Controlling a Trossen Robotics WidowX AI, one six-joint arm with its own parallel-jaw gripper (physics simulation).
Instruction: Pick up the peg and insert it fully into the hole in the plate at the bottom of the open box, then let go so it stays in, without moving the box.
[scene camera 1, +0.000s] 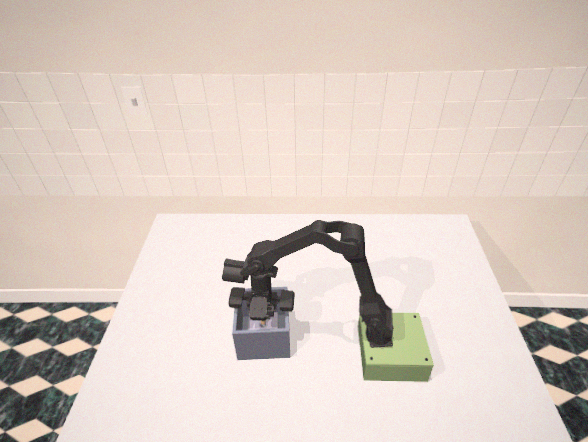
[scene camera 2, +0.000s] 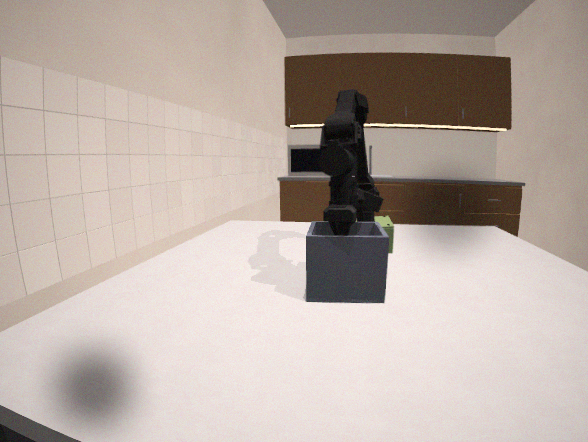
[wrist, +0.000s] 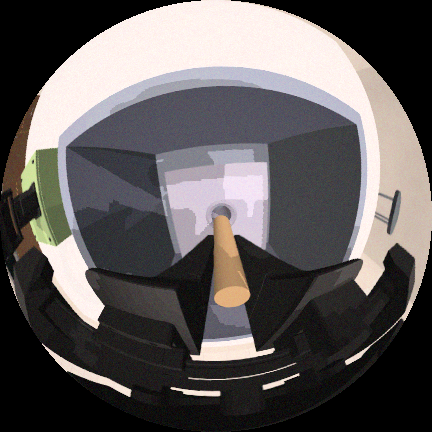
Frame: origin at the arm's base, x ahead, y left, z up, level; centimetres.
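Seen in the pictures: gripper, between the fingertips: (wrist: 223, 240); arm's base, origin of its link: (scene camera 1: 379, 337) (wrist: 34, 201).
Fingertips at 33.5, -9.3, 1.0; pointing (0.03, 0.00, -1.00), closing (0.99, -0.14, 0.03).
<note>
Offsets run from my fingertips to a thing's top centre, as dx, dy, dz. Level surfaces: height alone.
The orange-tan peg @(+0.0, +0.3, +5.2) (wrist: 230, 270) (scene camera 1: 263, 323) is held between the fingers of my gripper (wrist: 223, 240) (scene camera 2: 341, 231), which is shut on it. The gripper points down into the open grey-blue box @(+0.2, +0.7, +4.6) (scene camera 1: 262, 345) (scene camera 2: 346, 270) (wrist: 220, 75), with the fingers inside its walls. The pale plate @(+0.2, +0.7, -3.1) (wrist: 245, 182) lies at the bottom of the box. In the wrist view the peg's lower tip overlaps the near edge of the round hole (wrist: 223, 209). Whether the tip has entered the hole cannot be told. In scene camera 2 the box wall hides the peg and plate.
The box stands on the white table @(dz -9.2) (scene camera 1: 200, 390) (scene camera 2: 200, 360). The green base block (scene camera 1: 400, 372) (scene camera 2: 389, 240) (wrist: 55, 200) under the arm stands to the right of the box in scene camera 1. The box's four walls surround the fingers.
</note>
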